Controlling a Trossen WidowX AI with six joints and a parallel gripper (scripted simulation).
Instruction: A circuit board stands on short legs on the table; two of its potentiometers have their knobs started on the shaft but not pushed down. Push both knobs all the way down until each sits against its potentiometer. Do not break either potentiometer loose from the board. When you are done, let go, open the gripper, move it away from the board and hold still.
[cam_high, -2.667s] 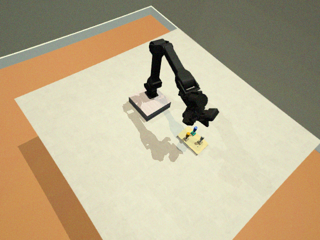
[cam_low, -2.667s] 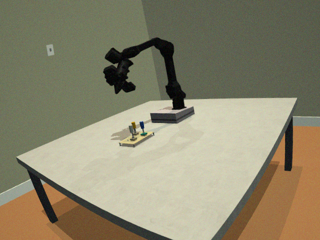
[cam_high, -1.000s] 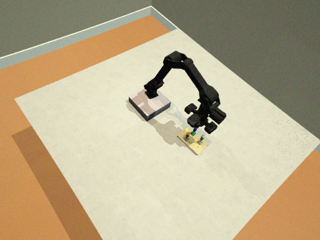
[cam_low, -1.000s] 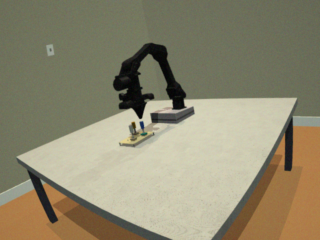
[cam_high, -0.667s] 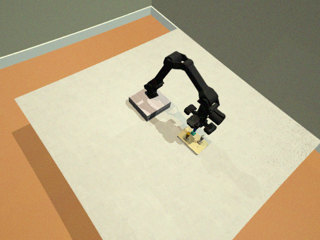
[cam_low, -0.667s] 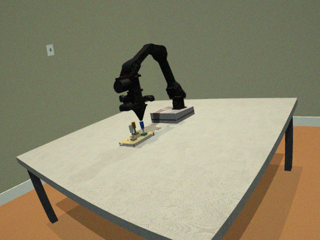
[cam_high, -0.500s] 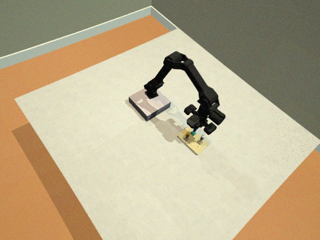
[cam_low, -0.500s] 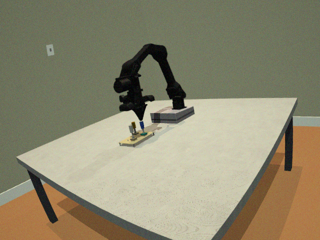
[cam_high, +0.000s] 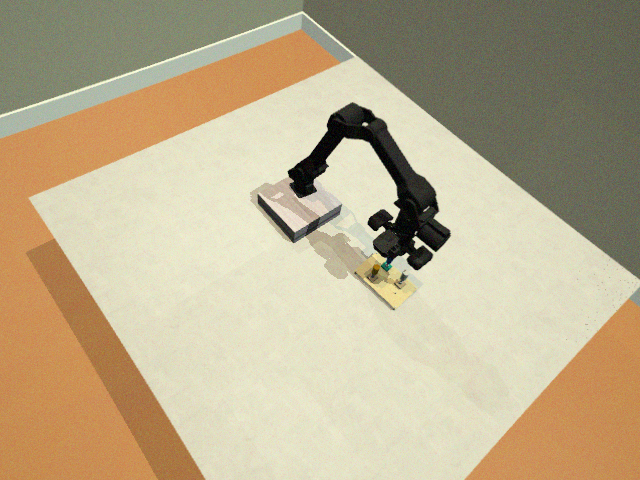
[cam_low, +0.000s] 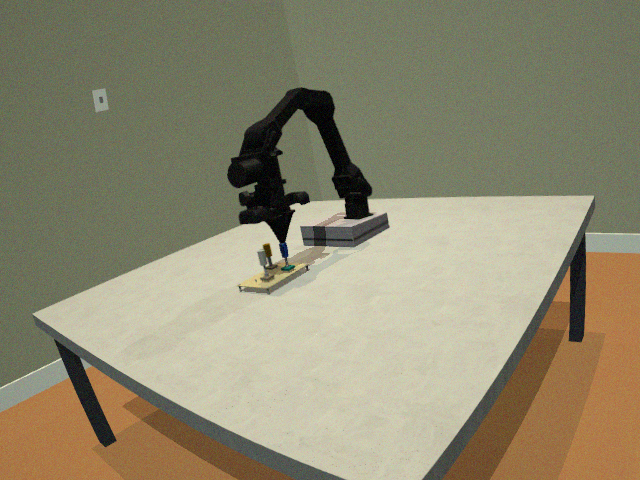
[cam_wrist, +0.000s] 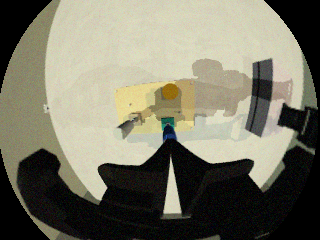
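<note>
My gripper tip is now 2 cm above the blue knob. The rest, counted from my gripper tip: grey knob (6 cm ahead, 2 cm below).
</note>
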